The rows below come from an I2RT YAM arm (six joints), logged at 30 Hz.
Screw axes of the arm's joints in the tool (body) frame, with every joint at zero. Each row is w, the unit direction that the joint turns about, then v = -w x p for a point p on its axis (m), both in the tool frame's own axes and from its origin. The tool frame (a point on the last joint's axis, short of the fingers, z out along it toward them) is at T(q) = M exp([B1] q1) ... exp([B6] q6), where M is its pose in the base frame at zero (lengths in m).
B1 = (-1, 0, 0, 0, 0.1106, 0)
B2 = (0, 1, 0, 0.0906, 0, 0.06)
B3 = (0, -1, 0, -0.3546, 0, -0.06)
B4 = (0, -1, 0, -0.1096, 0, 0)
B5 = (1, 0, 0, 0, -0.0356, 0)
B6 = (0, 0, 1, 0, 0, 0)
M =
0 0 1 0.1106
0 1 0 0
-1 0 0 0.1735
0 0 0 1
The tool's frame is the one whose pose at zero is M.
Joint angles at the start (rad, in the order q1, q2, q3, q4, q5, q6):
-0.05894 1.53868 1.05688 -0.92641 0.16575 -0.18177
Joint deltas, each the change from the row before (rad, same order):
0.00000 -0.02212 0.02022 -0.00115 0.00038 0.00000
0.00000 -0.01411 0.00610 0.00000 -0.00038 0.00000
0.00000 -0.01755 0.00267 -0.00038 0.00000 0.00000
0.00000 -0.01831 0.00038 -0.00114 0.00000 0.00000
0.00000 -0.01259 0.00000 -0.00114 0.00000 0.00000
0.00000 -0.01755 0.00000 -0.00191 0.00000 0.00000
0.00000 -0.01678 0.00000 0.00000 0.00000 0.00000
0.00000 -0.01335 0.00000 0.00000 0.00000 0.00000
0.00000 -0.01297 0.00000 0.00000 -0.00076 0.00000
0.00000 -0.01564 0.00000 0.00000 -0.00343 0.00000
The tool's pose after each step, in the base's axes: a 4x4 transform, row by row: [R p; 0 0 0 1], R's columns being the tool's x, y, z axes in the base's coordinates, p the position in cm. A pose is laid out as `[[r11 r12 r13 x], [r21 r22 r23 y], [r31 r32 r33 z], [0 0 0 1]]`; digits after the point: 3 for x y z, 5 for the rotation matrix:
[[-0.97804 -0.08673 0.18950 27.419], [-0.12088 0.97679 -0.17684 -2.208], [-0.16976 -0.19586 -0.96583 22.032], [0 0 0 1]]
[[-0.97441 -0.08283 0.20897 27.359], [-0.12111 0.97662 -0.17761 -2.203], [-0.18938 -0.19837 -0.96166 22.557], [0 0 0 1]]
[[-0.97047 -0.07887 0.22798 27.194], [-0.12134 0.97639 -0.17873 -2.193], [-0.20850 -0.20112 -0.95712 23.074], [0 0 0 1]]
[[-0.96667 -0.07533 0.24471 26.969], [-0.12156 0.97618 -0.17972 -2.180], [-0.22534 -0.20348 -0.95280 23.542], [0 0 0 1]]
[[-0.96403 -0.07299 0.25558 26.801], [-0.12172 0.97604 -0.18036 -2.170], [-0.23629 -0.20498 -0.94981 23.853], [0 0 0 1]]
[[-0.96022 -0.06978 0.27038 26.559], [-0.12194 0.97585 -0.18123 -2.156], [-0.25120 -0.20700 -0.94554 24.282], [0 0 0 1]]
[[-0.95588 -0.06629 0.28618 26.338], [-0.12220 0.97564 -0.18217 -2.143], [-0.26713 -0.20910 -0.94070 24.694], [0 0 0 1]]
[[-0.95224 -0.06349 0.29869 26.159], [-0.12241 0.97548 -0.18290 -2.132], [-0.27975 -0.21073 -0.93666 25.018], [0 0 0 1]]
[[-0.94849 -0.06099 0.31087 25.980], [-0.12266 0.97546 -0.18287 -2.119], [-0.29209 -0.21158 -0.93269 25.331], [0 0 0 1]]
[[-0.94362 -0.05877 0.32578 25.760], [-0.12305 0.97587 -0.18036 -2.094], [-0.30732 -0.21028 -0.92808 25.704], [0 0 0 1]]

